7 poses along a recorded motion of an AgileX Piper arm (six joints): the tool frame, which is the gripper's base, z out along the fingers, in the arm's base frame.
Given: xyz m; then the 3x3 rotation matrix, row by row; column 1 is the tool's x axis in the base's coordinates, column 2 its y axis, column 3 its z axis. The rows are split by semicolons.
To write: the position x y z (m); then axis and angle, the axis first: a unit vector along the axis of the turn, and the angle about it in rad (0 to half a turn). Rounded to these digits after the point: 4 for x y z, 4 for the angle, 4 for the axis.
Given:
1: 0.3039, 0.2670, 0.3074; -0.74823, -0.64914, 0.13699; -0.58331, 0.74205, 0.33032; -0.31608, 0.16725, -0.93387
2: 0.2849, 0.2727, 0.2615; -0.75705, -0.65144, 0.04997; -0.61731, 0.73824, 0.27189; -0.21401, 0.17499, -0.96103
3: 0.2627, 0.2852, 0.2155; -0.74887, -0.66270, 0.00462; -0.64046, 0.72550, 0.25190; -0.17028, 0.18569, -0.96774
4: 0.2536, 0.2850, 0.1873; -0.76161, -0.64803, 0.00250; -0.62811, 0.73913, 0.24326; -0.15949, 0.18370, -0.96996
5: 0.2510, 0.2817, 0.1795; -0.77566, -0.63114, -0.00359; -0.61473, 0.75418, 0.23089; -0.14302, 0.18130, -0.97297
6: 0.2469, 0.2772, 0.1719; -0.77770, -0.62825, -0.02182; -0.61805, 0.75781, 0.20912; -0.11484, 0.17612, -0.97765
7: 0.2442, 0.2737, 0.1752; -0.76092, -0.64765, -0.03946; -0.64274, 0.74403, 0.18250; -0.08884, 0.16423, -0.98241
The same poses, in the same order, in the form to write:
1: 0.3039, 0.2670, 0.3074, -0.3355, 0.9322, 0.1355, 2.8961
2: 0.2849, 0.2727, 0.2615, -0.3421, 0.9319, 0.1205, 2.9995
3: 0.2627, 0.2852, 0.2155, -0.3516, 0.9287, 0.1181, 3.0473
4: 0.2536, 0.2850, 0.1873, -0.3428, 0.9324, 0.1147, 3.0546
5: 0.2510, 0.2817, 0.1795, -0.3331, 0.9364, 0.1102, 3.0671
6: 0.2469, 0.2772, 0.1719, -0.3326, 0.9375, 0.1028, 3.0920
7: 0.2442, 0.2737, 0.1752, -0.3455, 0.9338, 0.0928, 3.1151
